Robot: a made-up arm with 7 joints. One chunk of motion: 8 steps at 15 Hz.
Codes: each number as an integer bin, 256 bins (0 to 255) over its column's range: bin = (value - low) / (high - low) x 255, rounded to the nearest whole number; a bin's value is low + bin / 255 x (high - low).
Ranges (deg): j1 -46..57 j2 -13..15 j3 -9..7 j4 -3..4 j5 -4..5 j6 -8..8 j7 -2..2
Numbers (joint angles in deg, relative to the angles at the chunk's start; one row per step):
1: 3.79 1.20 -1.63 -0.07 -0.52 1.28 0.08
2: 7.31 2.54 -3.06 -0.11 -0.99 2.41 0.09
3: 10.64 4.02 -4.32 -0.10 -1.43 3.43 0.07
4: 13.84 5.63 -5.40 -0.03 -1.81 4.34 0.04
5: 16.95 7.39 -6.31 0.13 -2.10 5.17 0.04
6: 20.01 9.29 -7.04 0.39 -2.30 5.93 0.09
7: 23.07 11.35 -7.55 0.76 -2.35 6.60 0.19
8: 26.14 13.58 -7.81 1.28 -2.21 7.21 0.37
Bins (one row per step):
1: 123 129 117 107 99 148 133
2: 132 142 95 105 85 166 133
3: 140 155 75 106 73 182 132
4: 148 170 57 108 62 197 130
5: 156 186 43 114 54 210 130
6: 163 203 31 123 48 222 133
7: 171 222 23 137 47 233 140
8: 179 242 19 156 51 242 151

